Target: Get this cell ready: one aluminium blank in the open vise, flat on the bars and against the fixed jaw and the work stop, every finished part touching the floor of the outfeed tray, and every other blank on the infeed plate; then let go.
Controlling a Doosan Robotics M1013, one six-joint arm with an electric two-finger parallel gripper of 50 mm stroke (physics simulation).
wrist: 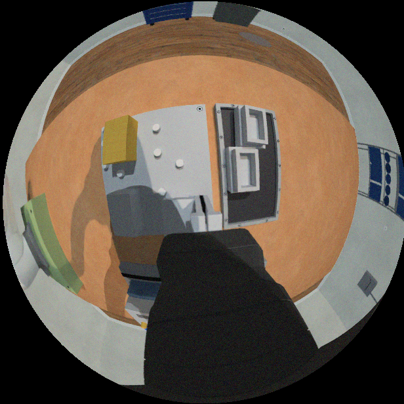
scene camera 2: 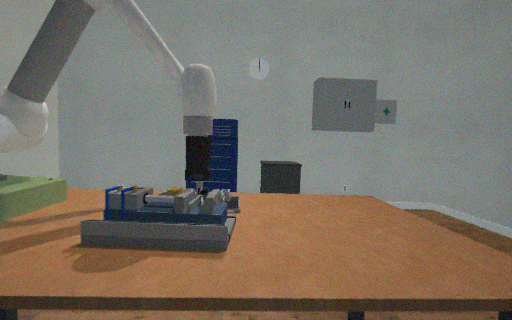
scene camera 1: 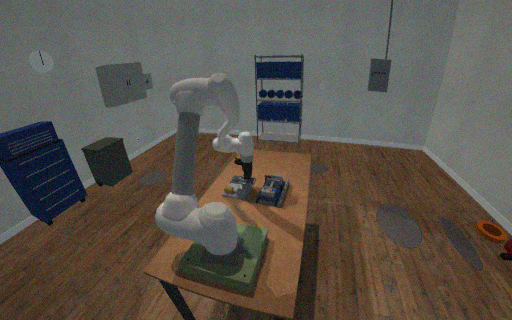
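Pixels of known places: gripper, fingertip midpoint: [scene camera 1: 245,183]; arm's base, link origin: [scene camera 1: 222,250].
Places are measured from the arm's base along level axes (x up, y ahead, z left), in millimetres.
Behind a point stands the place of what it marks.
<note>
My gripper [scene camera 1: 247,177] @[x -47, y 679, z -18 mm] [scene camera 2: 200,188] @[x -47, y 679, z -18 mm] [wrist: 201,203] points down over the near edge of the pale infeed plate [scene camera 1: 233,194] @[x -71, y 563, z 55 mm] [wrist: 190,130]. Its fingers are almost together, at an aluminium blank [wrist: 181,202]; the exact grip is hard to see. Another aluminium blank [wrist: 127,202] lies in shadow at the plate's left side. Two pocketed finished parts [wrist: 255,125] [wrist: 245,170] are in the dark-floored outfeed tray [wrist: 278,175]; the upper one looks slightly tilted, its floor contact unclear. The vise [scene camera 1: 272,187] @[x 26, y 529, z -231 mm] [scene camera 2: 165,215] @[x -25, y 606, z -283 mm] has its jaws apart; its bars are hidden.
A yellow block [scene camera 1: 229,190] @[x -42, y 572, z 85 mm] [wrist: 119,140] stands on the infeed plate among white pegs [wrist: 179,163]. The green robot base [scene camera 1: 250,260] @[x -2, y -45, z -145 mm] [scene camera 2: 35,195] @[x -34, y 212, z -6 mm] [wrist: 50,245] is on the same wooden table [scene camera 1: 280,235] @[x -79, y 191, z -288 mm] [scene camera 2: 325,250] @[x -79, y 936, z -386 mm]. The gripper body blocks much of the lower wrist view.
</note>
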